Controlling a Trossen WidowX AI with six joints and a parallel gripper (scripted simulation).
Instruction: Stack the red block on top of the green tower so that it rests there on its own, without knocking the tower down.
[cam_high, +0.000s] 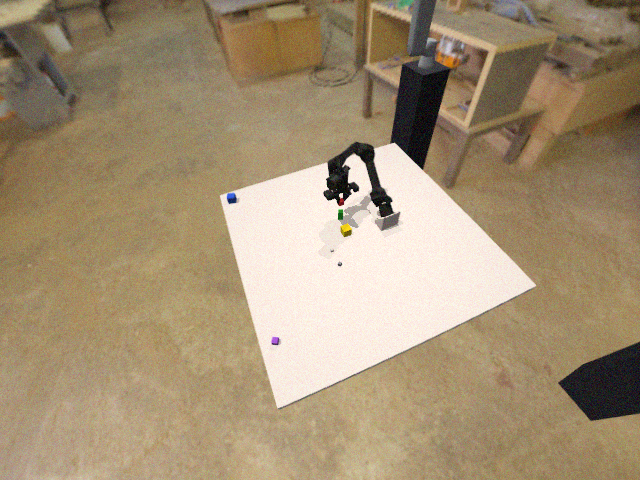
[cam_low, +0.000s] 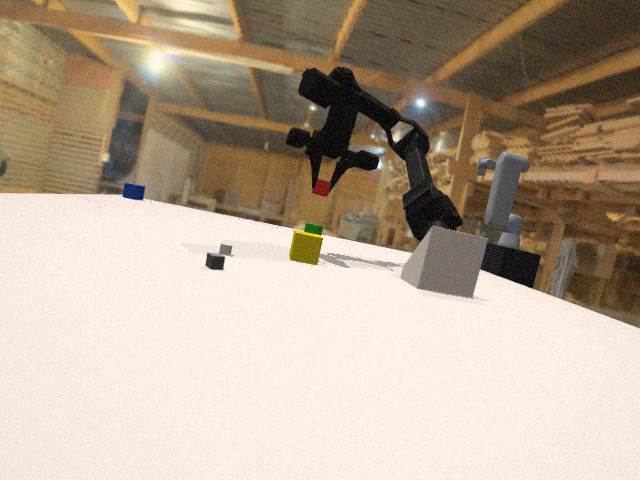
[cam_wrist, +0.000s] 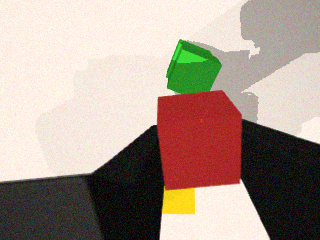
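My gripper tip is 11 cm to the right of the yellow block, 10 cm above it and 2 cm short of it. From my gripper tip the other things lie so: red block (1 cm above); then purple block (58 cm ahead, 51 cm to the left, 11 cm below); then blue block (53 cm ahead, 45 cm to the right, 10 cm below).
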